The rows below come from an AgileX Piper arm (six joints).
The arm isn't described. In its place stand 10 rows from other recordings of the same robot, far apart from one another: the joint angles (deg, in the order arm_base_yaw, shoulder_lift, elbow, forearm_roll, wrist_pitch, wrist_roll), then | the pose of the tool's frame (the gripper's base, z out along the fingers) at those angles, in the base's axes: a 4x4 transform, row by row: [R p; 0 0 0 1], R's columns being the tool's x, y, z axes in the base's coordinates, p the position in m.
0.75 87.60 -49.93 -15.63 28.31 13.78 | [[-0.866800 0.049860 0.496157 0.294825], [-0.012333 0.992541 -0.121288 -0.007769], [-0.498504 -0.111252 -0.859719 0.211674], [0 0 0 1]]
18.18 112.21 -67.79 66.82 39.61 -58.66 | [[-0.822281 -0.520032 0.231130 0.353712], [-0.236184 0.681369 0.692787 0.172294], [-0.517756 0.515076 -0.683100 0.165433], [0 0 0 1]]
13.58 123.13 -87.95 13.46 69.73 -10.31 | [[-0.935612 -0.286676 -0.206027 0.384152], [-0.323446 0.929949 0.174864 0.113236], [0.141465 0.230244 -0.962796 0.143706], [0 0 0 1]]
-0.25 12.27 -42.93 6.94 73.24 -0.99 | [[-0.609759 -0.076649 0.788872 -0.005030], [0.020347 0.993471 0.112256 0.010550], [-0.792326 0.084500 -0.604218 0.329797], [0 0 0 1]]
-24.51 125.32 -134.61 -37.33 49.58 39.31 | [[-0.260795 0.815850 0.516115 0.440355], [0.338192 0.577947 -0.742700 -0.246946], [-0.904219 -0.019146 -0.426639 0.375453], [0 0 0 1]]
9.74 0.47 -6.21 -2.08 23.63 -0.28 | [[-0.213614 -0.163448 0.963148 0.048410], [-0.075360 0.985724 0.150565 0.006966], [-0.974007 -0.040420 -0.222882 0.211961], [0 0 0 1]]
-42.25 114.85 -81.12 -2.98 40.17 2.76 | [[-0.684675 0.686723 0.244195 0.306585], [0.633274 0.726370 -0.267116 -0.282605], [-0.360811 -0.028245 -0.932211 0.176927], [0 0 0 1]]
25.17 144.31 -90.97 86.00 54.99 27.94 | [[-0.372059 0.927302 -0.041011 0.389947], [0.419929 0.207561 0.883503 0.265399], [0.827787 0.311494 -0.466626 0.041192], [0 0 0 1]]
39.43 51.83 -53.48 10.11 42.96 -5.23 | [[-0.479353 -0.687523 0.545466 0.128698], [-0.344721 0.719075 0.603406 0.119920], [-0.807087 0.101211 -0.581694 0.366808], [0 0 0 1]]
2.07 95.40 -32.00 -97.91 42.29 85.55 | [[-0.854167 0.173444 0.490221 0.259592], [-0.225053 0.726563 -0.649198 -0.051307], [-0.468776 -0.664849 -0.581572 0.145531], [0 0 0 1]]
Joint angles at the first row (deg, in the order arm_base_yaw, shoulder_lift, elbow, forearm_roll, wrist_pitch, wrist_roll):
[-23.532 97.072 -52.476 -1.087 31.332 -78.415]
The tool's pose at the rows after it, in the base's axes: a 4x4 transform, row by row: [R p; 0 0 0 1], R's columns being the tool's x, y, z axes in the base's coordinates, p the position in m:
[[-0.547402 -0.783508 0.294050 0.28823], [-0.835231 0.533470 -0.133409 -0.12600], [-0.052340 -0.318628 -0.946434 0.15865], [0 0 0 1]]
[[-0.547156 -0.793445 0.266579 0.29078], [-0.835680 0.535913 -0.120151 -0.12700], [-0.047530 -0.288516 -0.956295 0.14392], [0 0 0 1]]
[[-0.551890 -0.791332 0.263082 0.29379], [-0.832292 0.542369 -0.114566 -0.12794], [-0.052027 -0.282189 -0.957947 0.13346], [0 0 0 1]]
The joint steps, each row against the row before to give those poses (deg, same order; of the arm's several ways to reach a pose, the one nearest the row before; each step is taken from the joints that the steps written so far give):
[0.001 2.195 -0.001 0.513 -1.961 -0.930]
[-0.001 2.751 0.002 0.126 -0.917 -0.209]
[0.000 2.020 -0.002 0.448 -1.694 0.000]

